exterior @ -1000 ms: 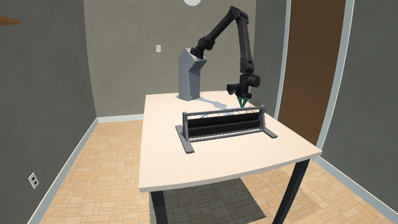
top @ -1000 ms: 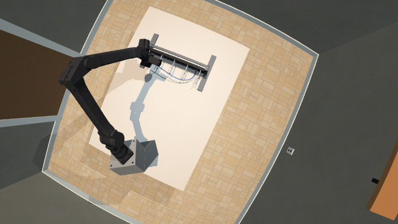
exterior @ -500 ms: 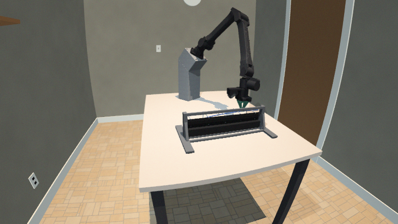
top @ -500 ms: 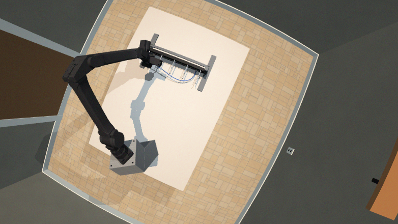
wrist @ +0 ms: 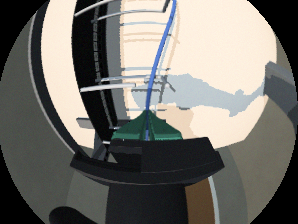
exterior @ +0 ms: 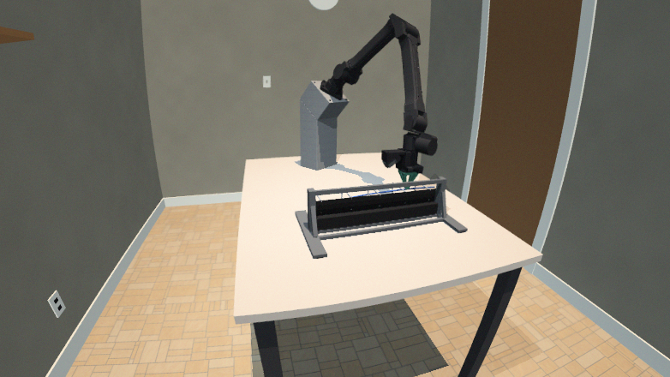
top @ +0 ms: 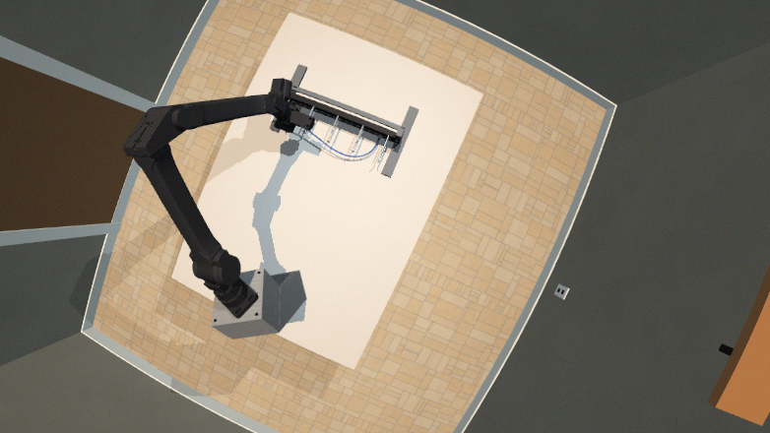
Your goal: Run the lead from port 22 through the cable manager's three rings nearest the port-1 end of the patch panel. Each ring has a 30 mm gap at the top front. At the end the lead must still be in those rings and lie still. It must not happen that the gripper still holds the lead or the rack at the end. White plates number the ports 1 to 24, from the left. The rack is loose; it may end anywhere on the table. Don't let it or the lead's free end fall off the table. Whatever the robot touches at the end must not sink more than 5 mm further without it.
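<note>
The grey rack lies 14 cm ahead of my hand, 11 cm to the right of it and 1 cm below it.
</note>
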